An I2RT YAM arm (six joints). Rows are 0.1 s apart.
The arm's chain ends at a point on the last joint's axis. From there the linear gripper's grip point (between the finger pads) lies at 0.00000 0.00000 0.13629 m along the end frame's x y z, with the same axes.
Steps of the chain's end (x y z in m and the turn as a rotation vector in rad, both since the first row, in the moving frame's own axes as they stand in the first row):
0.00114, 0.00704, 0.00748, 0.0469, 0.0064, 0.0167
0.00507, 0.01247, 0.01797, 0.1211, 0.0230, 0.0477
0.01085, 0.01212, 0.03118, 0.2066, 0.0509, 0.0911
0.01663, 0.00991, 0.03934, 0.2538, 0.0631, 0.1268
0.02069, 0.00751, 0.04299, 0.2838, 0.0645, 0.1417
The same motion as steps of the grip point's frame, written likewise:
0.00207, 0.00066, 0.00733, 0.0469, 0.0064, 0.0167
0.00859, -0.00391, 0.01694, 0.1211, 0.0230, 0.0477
0.01900, -0.01547, 0.02811, 0.2066, 0.0509, 0.0911
0.02729, -0.02365, 0.03471, 0.2538, 0.0631, 0.1268
0.03204, -0.02988, 0.03727, 0.2838, 0.0645, 0.1417

